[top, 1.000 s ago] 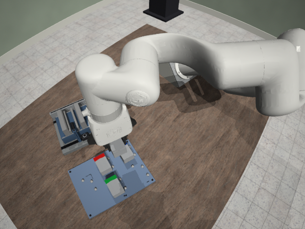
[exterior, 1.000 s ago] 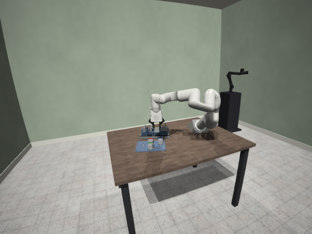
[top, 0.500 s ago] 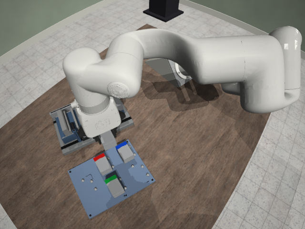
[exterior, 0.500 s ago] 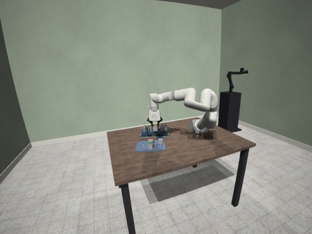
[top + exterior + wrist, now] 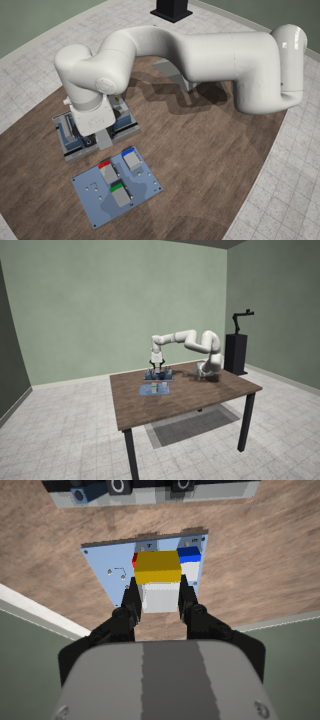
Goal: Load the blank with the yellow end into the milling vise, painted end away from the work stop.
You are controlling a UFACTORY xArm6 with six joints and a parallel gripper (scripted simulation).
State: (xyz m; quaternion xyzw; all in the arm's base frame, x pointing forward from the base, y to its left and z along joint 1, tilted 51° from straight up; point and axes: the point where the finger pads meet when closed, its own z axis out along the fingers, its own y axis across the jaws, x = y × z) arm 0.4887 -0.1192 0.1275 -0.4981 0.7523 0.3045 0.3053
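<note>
Now: the black work stop 11 cm to the right of my hand, 8 cm below it and 4 cm ahead of it. From my hand the other things lie so: red-ended blank: 14 cm below, 5 cm to the left, 5 cm ahead; then blue-ended blank: 14 cm below, 7 cm to the left, 4 cm behind; then yellow-ended blank: 2 cm below.
</note>
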